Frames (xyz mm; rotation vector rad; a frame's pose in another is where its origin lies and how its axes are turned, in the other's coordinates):
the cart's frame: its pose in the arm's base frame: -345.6 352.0 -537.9 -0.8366 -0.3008 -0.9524
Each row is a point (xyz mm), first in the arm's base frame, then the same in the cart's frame.
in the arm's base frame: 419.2 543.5 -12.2
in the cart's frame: 618.7 420.4 581.7
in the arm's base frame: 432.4 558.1 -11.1
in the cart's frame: 618.1 435.0 594.9
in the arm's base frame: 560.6 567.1 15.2
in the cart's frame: 700.5 529.1 634.6
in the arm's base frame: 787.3 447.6 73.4
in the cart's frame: 933.5 648.5 611.8
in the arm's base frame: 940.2 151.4 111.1
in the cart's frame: 1218.2 664.2 435.2
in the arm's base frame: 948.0 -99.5 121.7
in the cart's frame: 1378.2 589.1 256.6
